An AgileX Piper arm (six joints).
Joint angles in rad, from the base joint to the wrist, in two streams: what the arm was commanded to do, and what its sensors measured. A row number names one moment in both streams.
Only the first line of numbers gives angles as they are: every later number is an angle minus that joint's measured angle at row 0.
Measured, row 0:
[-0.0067 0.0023 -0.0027 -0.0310 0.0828 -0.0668]
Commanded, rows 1 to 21:
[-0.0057 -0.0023 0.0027 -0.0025 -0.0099 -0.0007]
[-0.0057 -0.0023 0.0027 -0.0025 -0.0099 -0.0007]
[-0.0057 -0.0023 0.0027 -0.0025 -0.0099 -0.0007]
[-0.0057 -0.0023 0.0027 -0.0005 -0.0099 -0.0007]
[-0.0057 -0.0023 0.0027 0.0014 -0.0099 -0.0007]
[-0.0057 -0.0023 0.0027 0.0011 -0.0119 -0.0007]
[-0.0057 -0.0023 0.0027 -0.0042 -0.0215 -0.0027]
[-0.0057 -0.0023 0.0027 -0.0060 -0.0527 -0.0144]
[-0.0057 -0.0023 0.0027 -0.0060 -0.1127 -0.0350]
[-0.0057 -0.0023 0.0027 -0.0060 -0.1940 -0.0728]
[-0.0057 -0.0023 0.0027 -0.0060 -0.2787 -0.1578]
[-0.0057 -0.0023 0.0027 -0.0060 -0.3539 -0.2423]
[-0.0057 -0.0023 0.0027 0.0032 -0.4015 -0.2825]
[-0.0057 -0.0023 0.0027 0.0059 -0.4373 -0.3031]
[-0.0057 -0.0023 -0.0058 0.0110 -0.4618 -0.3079]
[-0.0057 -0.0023 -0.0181 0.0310 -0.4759 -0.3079]
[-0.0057 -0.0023 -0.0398 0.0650 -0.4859 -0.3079]
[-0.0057 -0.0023 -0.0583 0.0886 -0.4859 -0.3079]
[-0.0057 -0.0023 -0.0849 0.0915 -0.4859 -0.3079]
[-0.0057 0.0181 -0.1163 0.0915 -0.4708 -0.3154]
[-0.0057 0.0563 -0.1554 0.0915 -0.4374 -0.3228]
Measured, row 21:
[0.0000 0.0000 -0.0508 0.0610 -0.4469 -0.2909]
